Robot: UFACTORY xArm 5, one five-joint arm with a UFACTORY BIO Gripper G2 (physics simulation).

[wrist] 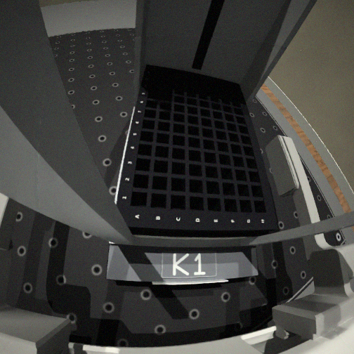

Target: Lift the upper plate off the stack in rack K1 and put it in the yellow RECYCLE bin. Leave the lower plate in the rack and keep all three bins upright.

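Note:
The upper plate [198, 218] is black, with a grid of square wells and white letters and numbers along its edges. It sits in rack K1 [235, 266], whose front label faces the camera. A thin pale edge shows along the plate's left side; I cannot tell whether it belongs to the lower plate. The lower plate is otherwise hidden. My gripper [172, 320] is open and empty, with parts of its fingers at the lower left and lower right, on the near side of the rack. The yellow RECYCLE bin does not show.
A tall grey panel [172, 40] with a dark slot rises behind the plate, and large grey slanted members flank the rack. A pale bar with a grey block [282, 165] stands to the right. The dark perforated deck [82, 100] has a curved edge at the right.

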